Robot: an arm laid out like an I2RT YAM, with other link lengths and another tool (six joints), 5 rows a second.
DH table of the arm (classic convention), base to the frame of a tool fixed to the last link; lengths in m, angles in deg. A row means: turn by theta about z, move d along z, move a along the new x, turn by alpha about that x. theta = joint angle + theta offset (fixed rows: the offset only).
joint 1: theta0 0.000, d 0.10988, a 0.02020, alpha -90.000
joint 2: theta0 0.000, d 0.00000, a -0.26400, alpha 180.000
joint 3: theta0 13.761, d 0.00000, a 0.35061, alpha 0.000
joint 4: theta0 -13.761, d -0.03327, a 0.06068, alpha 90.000
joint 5: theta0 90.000, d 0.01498, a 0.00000, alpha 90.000
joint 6: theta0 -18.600, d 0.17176, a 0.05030, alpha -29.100
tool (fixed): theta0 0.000, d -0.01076, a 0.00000, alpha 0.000
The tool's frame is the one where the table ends.
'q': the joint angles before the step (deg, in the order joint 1, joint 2, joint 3, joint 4, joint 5, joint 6). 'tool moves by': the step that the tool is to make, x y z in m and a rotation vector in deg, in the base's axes. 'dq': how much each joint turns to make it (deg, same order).
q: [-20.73 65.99 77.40 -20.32 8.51 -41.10]
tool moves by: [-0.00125 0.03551 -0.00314 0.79 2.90 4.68]
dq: [4.05 -1.81 0.33 -5.10 -0.58 -0.29]
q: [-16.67 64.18 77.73 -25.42 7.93 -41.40]
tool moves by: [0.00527 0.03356 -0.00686 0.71 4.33 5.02]
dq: [4.09 0.41 2.03 -5.90 -0.80 -0.62]
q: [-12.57 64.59 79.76 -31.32 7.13 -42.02]
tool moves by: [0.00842 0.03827 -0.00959 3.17 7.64 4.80]
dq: [5.32 4.00 6.85 -11.15 -0.15 1.88]
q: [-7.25 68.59 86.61 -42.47 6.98 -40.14]
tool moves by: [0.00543 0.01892 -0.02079 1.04 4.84 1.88]
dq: [2.88 1.62 0.67 -4.09 0.64 0.95]
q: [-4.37 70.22 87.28 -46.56 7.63 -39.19]
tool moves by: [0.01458 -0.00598 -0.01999 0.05 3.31 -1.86]
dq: [0.08 3.25 0.79 -0.97 1.76 0.84]
